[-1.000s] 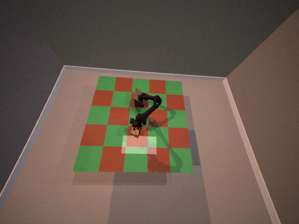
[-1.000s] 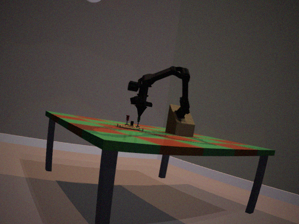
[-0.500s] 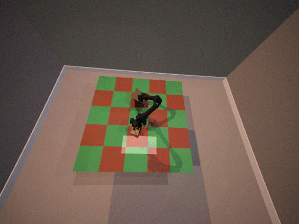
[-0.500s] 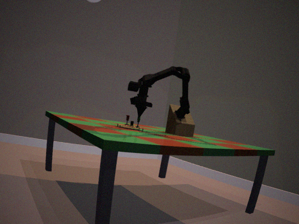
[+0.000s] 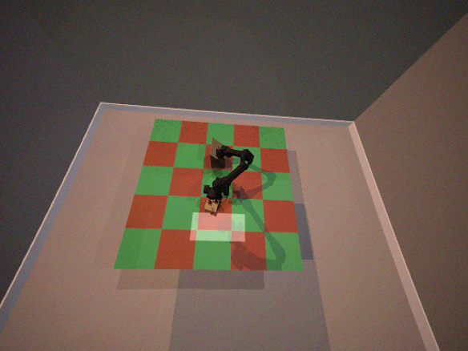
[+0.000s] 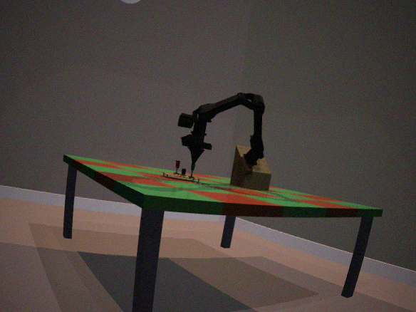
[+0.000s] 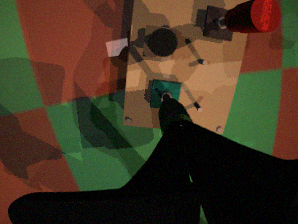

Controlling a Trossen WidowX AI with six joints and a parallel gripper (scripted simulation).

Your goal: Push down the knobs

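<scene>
Right now the red knob is 50 mm to the right of my gripper tip, 50 mm ahead of it and 10 mm below it. Round my gripper tip: green knob 20 mm below.
</scene>
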